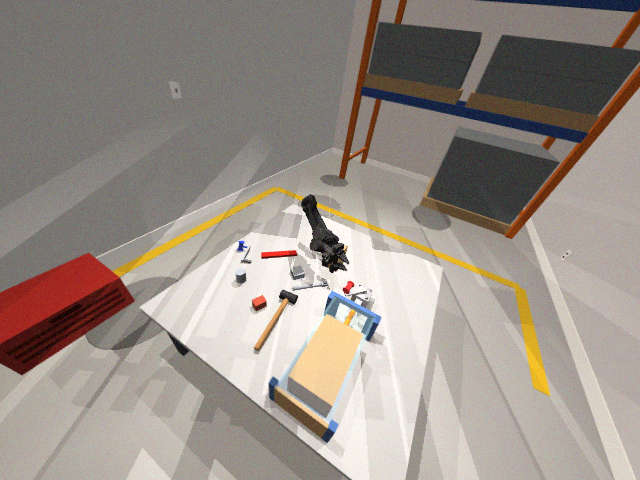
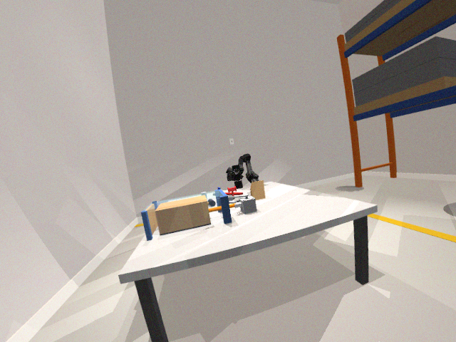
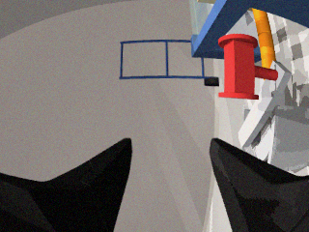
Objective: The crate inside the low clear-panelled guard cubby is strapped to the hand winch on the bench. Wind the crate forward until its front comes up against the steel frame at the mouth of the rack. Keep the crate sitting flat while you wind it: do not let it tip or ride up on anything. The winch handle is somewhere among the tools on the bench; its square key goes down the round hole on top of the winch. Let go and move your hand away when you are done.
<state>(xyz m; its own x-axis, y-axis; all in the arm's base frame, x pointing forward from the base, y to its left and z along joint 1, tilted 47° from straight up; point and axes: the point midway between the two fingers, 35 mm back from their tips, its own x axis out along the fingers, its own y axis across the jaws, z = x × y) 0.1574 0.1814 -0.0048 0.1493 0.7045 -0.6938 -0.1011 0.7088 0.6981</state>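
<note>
Now: gripper tip 110 mm above the red-knobbed winch handle, 80 mm to the right of it and 20 mm short of it. Also, from my gripper tip: grey hand winch: 190 mm below, 100 mm to the left, 50 mm behind; then red knob: 80 mm below, 50 mm to the left, 50 mm ahead; then frame: 140 mm to the left, 120 mm below, 120 mm ahead.
</note>
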